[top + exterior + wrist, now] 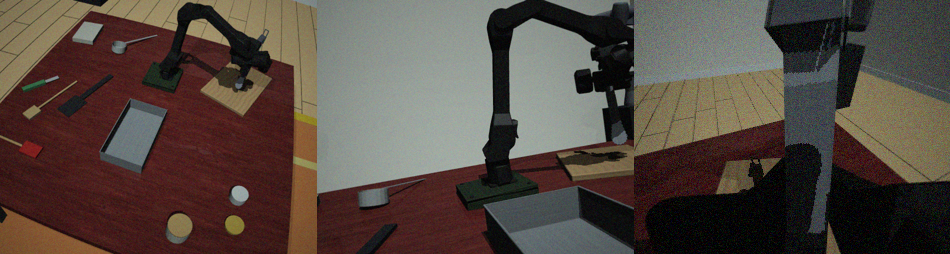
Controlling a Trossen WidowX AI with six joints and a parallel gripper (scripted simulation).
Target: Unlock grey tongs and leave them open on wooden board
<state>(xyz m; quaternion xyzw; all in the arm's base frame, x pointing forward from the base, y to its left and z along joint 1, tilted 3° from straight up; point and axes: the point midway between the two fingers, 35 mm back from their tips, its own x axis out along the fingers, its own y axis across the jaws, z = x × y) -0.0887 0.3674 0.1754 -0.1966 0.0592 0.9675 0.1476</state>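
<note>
Now: the wooden board 1 cm behind my gripper tip, 3 cm to the right of it and 20 cm below it. The rest, counted from my gripper tip: grey block (6 cm behind, 91 cm to the right, 20 cm below); black spatula (39 cm ahead, 67 cm to the right, 21 cm below); roasting tin (51 cm ahead, 37 cm to the right, 18 cm below).
</note>
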